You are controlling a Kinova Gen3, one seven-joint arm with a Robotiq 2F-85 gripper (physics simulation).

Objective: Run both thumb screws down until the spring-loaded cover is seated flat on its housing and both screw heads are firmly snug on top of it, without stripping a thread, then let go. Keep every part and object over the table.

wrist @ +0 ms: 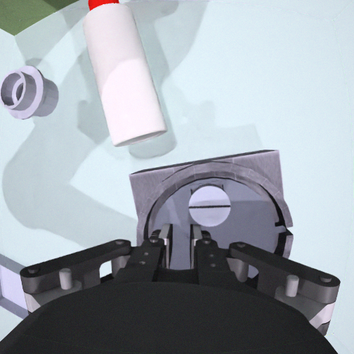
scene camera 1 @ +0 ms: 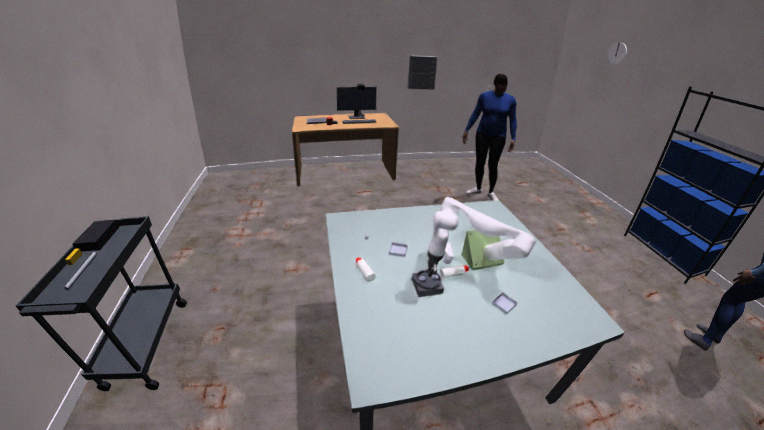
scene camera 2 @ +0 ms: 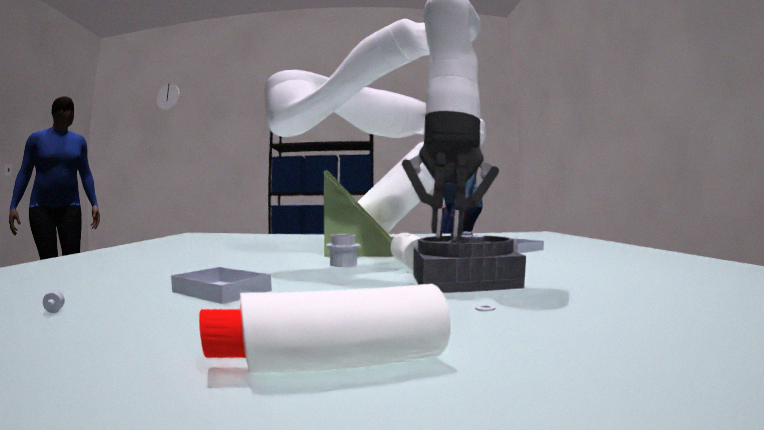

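Where they show: gripper, fingertip midpoint: (scene camera 1: 428,274) (scene camera 2: 446,239); arm's base, origin of the base link: (scene camera 1: 491,252) (scene camera 2: 371,218).
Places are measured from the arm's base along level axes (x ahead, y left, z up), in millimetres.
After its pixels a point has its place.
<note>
The dark square housing (scene camera 1: 428,291) @(x 421, y 171, z -37 mm) (scene camera 2: 470,273) @(x 466, y 99, z -46 mm) (wrist: 270,165) stands on the table. The round grey cover (wrist: 255,217) lies inside its raised ring; whether it is seated flat cannot be told. One slotted screw head (scene camera 1: 422,278) @(x 435, y 111, z -6 mm) (wrist: 209,206) shows on the cover, its slot running across the wrist view. The other screw head (scene camera 1: 435,277) @(x 371, y 116, z -7 mm) is partly seen beside the fingers in scene camera 1 and does not show in the wrist view. My gripper (scene camera 1: 430,273) @(x 393, y 85, z -13 mm) (scene camera 2: 448,235) @(x 393, y 85, z -13 mm) (wrist: 181,235) points down over the cover, nearly closed with a narrow empty gap, beside the screw head in the wrist view.
A white bottle (scene camera 1: 454,271) @(x 249, y 75, z -26 mm) (wrist: 125,75) lies close to the housing, near a flanged part (scene camera 2: 343,249) @(x 254, y -51, z -40 mm) (wrist: 37,92) and a green wedge (scene camera 1: 478,251) @(x 78, y -8, z 12 mm) (scene camera 2: 347,224) @(x 127, y -48, z -7 mm). Another bottle (scene camera 1: 365,268) @(x 687, y -22, z -19 mm) (scene camera 2: 342,328) @(x 707, y -36, z -35 mm), a tray (scene camera 2: 245,289) @(x 497, y -151, z -59 mm), a washer (scene camera 2: 485,307) @(x 544, y 96, z -68 mm) and a small round part (scene camera 2: 53,301) @(x 635, y -323, z -56 mm) lie around.
</note>
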